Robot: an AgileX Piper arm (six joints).
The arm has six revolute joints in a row. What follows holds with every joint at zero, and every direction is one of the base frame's.
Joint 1 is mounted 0.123 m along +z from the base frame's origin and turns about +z.
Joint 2 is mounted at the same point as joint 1 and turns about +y.
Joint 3 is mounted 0.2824 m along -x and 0.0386 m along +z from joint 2 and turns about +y.
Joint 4 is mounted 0.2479 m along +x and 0.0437 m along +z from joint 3 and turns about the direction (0.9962, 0, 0.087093).
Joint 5 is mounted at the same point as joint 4 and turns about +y.
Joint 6 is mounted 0.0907 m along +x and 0.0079 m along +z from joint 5 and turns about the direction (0.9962, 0, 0.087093).
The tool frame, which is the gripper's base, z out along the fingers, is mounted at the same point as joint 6; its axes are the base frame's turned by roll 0, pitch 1.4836 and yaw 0 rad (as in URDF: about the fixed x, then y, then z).
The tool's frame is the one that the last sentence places.
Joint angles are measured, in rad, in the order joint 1, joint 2, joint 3, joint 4, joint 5, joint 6. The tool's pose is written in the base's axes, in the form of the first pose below.
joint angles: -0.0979 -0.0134 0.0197 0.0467 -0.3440 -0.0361
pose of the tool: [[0.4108 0.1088 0.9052 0.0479], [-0.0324 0.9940 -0.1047 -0.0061], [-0.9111 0.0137 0.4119 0.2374], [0 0 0 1]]
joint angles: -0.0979 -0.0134 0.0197 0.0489 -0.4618 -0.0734
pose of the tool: [[0.5099 0.1314 0.8501 0.0429], [-0.0798 0.9912 -0.1054 -0.0062], [-0.8565 -0.0141 0.5159 0.2469], [0 0 0 1]]
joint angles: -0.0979 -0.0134 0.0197 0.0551 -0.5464 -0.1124
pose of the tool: [[0.5745 0.1586 0.8030 0.0386], [-0.1220 0.9867 -0.1076 -0.0064], [-0.8094 -0.0361 0.5862 0.2533], [0 0 0 1]]
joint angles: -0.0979 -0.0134 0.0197 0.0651 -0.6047 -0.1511
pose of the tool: [[0.6141 0.1869 0.7668 0.0353], [-0.1581 0.9810 -0.1125 -0.0068], [-0.7733 -0.0521 0.6319 0.2575], [0 0 0 1]]
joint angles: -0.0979 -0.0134 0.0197 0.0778 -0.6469 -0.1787
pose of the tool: [[0.6411 0.2085 0.7386 0.0327], [-0.1797 0.9764 -0.1196 -0.0075], [-0.7462 -0.0561 0.6634 0.2603], [0 0 0 1]]
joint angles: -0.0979 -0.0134 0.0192 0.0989 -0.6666 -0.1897
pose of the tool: [[0.6551 0.2167 0.7238 0.0313], [-0.1763 0.9754 -0.1324 -0.0087], [-0.7347 -0.0409 0.6772 0.2617], [0 0 0 1]]
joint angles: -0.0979 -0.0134 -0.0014 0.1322 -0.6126 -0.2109
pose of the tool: [[0.6298 0.2203 0.7448 0.0323], [-0.1644 0.9750 -0.1493 -0.0101], [-0.7591 -0.0284 0.6503 0.2644], [0 0 0 1]]
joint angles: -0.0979 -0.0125 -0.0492 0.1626 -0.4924 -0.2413
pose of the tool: [[0.5727 0.2156 0.7909 0.0341], [-0.1540 0.9759 -0.1546 -0.0103], [-0.8052 -0.0333 0.5921 0.2709], [0 0 0 1]]
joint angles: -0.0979 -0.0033 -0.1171 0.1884 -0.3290 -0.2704
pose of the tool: [[0.4883 0.1951 0.8506 0.0360], [-0.1400 0.9796 -0.1443 -0.0091], [-0.8614 -0.0486 0.5056 0.2798], [0 0 0 1]]
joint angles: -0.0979 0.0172 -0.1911 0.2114 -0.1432 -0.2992
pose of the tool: [[0.3758 0.1595 0.9129 0.0382], [-0.1271 0.9846 -0.1197 -0.0065], [-0.9179 -0.0710 0.3903 0.2879], [0 0 0 1]]
